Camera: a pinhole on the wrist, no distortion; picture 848 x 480 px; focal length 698.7 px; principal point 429.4 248.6 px. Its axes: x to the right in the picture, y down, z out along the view. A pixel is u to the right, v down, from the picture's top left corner.
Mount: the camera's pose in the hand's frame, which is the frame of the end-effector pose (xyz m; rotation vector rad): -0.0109 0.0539 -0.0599 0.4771 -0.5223 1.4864
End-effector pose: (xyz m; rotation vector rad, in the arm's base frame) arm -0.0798 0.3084 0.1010 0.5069 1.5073 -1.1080
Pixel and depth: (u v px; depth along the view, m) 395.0 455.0 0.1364
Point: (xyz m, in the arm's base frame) -0.0671 0.2703 0.1682
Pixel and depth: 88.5 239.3 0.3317
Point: -0.2392 0.0942 0.2281
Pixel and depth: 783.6 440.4 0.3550
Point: 0.1156 0.0536 0.2425
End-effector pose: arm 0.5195 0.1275 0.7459 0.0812 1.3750 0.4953
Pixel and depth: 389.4 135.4 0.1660
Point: 0.6008 0.0988 0.7327
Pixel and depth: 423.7 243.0 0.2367
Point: 0.6658 0.0706 0.7585
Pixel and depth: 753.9 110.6 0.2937
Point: 0.7732 0.1889 0.7595
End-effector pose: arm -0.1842 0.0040 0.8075 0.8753 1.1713 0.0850
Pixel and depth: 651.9 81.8 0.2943
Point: 0.0119 -0.1337 0.7632
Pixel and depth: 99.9 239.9 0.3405
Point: -0.1992 -0.2595 0.6594
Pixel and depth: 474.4 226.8 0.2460
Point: -0.0976 -0.1374 0.7812
